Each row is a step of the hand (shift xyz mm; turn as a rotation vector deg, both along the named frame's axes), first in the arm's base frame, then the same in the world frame.
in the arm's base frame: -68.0 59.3 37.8 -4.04 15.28 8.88
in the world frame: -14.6 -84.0 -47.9 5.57 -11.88 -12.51
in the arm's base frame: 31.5 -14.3 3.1 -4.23 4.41 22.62
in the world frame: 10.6 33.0 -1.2 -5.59 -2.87 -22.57
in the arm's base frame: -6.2 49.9 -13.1 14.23 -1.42 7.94
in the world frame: 33.7 -39.6 -1.1 6.61 12.49 -8.24
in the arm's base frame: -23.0 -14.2 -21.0 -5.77 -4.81 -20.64
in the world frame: -20.0 -10.4 25.8 -1.95 -3.92 21.52
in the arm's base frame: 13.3 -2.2 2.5 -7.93 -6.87 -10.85
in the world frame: 6.8 11.6 -2.7 -7.34 -2.77 12.90
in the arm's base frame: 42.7 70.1 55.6 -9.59 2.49 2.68
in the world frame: 63.1 -7.5 -76.1 -5.44 -8.31 -2.56
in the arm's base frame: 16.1 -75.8 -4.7 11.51 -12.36 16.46
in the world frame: -40.3 61.6 24.7 -4.97 18.97 -13.10
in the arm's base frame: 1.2 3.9 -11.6 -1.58 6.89 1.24
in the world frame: 6.5 -3.3 9.9 3.38 -5.57 -3.01
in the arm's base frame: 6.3 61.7 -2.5 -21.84 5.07 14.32
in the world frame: 47.6 -36.8 -15.5 -14.91 -17.39 -13.53
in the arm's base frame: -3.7 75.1 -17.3 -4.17 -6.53 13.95
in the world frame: 53.8 -55.1 -4.4 -10.90 3.24 -11.20
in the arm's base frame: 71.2 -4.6 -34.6 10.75 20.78 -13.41
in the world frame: 53.8 50.4 29.2 25.06 -7.81 6.18
